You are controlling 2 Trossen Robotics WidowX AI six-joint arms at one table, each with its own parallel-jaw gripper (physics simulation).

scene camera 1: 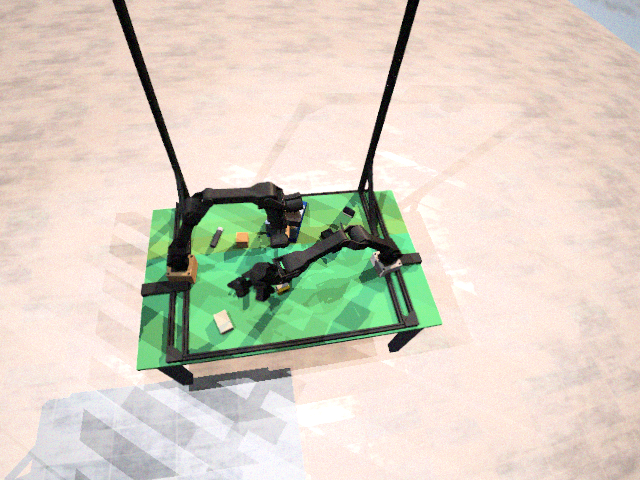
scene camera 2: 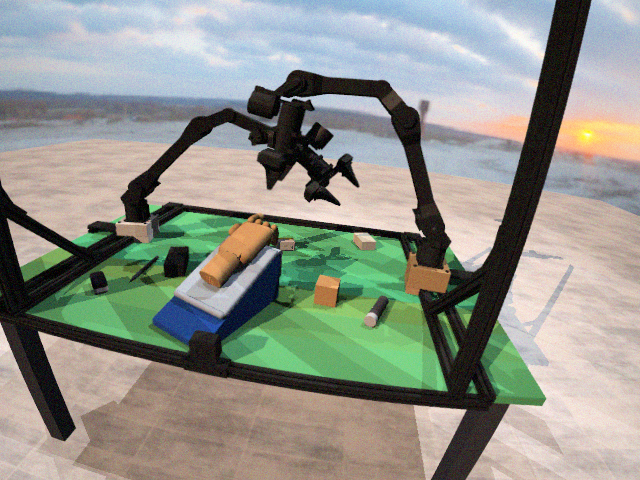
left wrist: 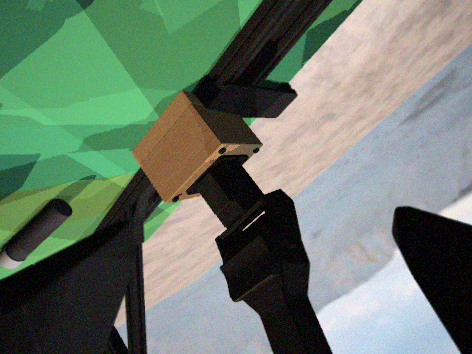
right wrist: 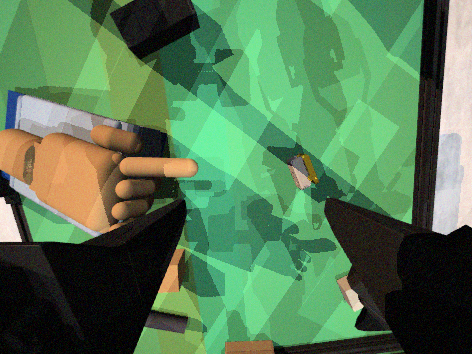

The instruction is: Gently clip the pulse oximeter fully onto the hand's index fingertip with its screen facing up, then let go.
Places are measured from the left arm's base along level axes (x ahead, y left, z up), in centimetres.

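Pixels of known places: left gripper, between the fingertips: (scene camera 2: 349,196) (left wrist: 264,227); right gripper, between the fingertips: (scene camera 2: 274,185) (right wrist: 255,205); left arm's base, origin of its link: (scene camera 1: 387,258) (scene camera 2: 137,218); right arm's base, origin of its link: (scene camera 1: 180,264) (scene camera 2: 429,262) (left wrist: 217,172).
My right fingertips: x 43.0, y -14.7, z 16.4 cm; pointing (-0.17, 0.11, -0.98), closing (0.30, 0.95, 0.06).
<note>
For each thing: its top centre in the pictures, then the offset to it from my right fingertips.
- pulse oximeter, centre of its top: (right wrist: 306,172) (scene camera 2: 285,239) (scene camera 1: 282,286) dx +4.1, dy +10.6, dz -19.1 cm
- orange cube, centre of its top: (right wrist: 163,279) (scene camera 2: 328,281) (scene camera 1: 242,236) dx +13.4, dy -17.7, dz -17.3 cm
- dark cylinder, centre of its top: (left wrist: 40,244) (scene camera 2: 378,305) (right wrist: 158,328) (scene camera 1: 216,235) dx +24.0, dy -23.6, dz -19.6 cm
- cream block, centre of its top: (right wrist: 369,293) (scene camera 2: 364,237) (scene camera 1: 222,320) dx +30.6, dy +16.4, dz -19.3 cm
- black box, centre of its top: (right wrist: 153,12) (scene camera 2: 176,254) (scene camera 1: 331,238) dx -24.8, dy -4.5, dz -18.8 cm
- pen, centre of its top: (scene camera 2: 144,266) dx -32.8, dy -7.2, dz -21.4 cm
- small dark block, centre of its top: (scene camera 2: 97,276) (scene camera 1: 349,210) dx -39.8, dy -17.2, dz -19.1 cm
The pulse oximeter (scene camera 1: 282,288) (scene camera 2: 286,244) (right wrist: 302,171), small, white-grey and yellow, lies on the green table, apart from the hand. The tan hand (scene camera 2: 240,248) (right wrist: 75,170) rests on a sloped blue-and-white wedge (scene camera 2: 248,310) (right wrist: 55,112); its index finger (right wrist: 160,167) points straight out, bare, toward the oximeter's side in the right wrist view. My right gripper (scene camera 2: 276,175) (right wrist: 255,205) is open and empty, fingers down, high above the table. My left gripper (scene camera 2: 347,195) is open and empty in the air. The screen's facing is unclear.
An orange cube (scene camera 1: 241,239) (scene camera 2: 326,290), a dark cylinder (scene camera 1: 216,237) (scene camera 2: 376,311), a cream block (scene camera 1: 223,321) (scene camera 2: 364,241), a black box (scene camera 2: 176,261) (right wrist: 156,25), a pen (scene camera 2: 143,268) and a small dark block (scene camera 1: 347,212) (scene camera 2: 98,282) lie around. The arms cross closely.
</note>
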